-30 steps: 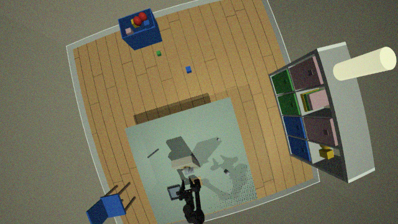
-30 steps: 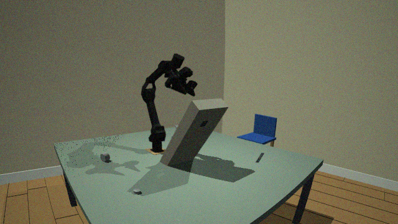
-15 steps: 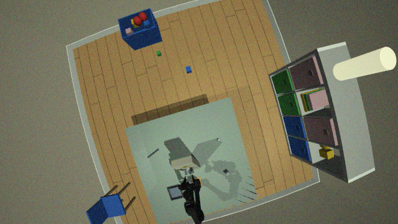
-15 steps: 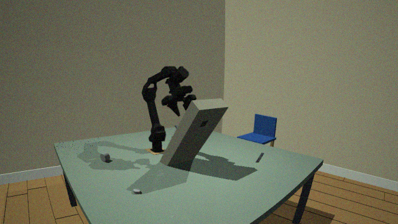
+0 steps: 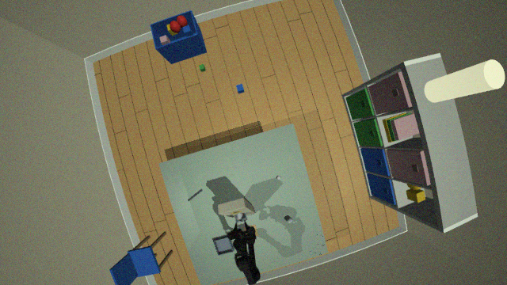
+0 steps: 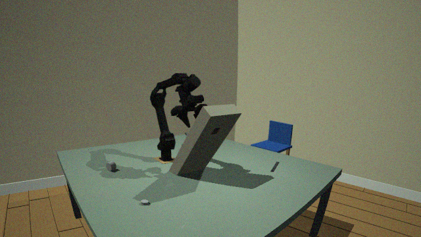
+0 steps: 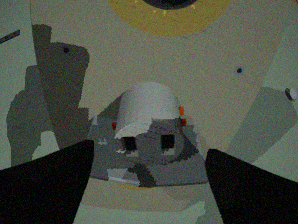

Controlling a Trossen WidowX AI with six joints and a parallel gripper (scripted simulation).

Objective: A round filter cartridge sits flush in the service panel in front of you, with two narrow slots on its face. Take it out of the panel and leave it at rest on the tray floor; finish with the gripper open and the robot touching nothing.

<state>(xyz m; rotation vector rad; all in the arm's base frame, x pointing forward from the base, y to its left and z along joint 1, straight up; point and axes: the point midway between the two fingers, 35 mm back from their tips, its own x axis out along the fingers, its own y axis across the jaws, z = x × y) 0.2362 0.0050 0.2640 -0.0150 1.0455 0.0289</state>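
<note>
Now: gripper tip 30 mm above the round filter cartridge and 20 mm short of it. Round my gripper tip: small grey lump: 380 mm to the right, 230 mm behind, 210 mm below; then grey square tray: 320 mm behind, 280 mm to the left, 230 mm below.
</note>
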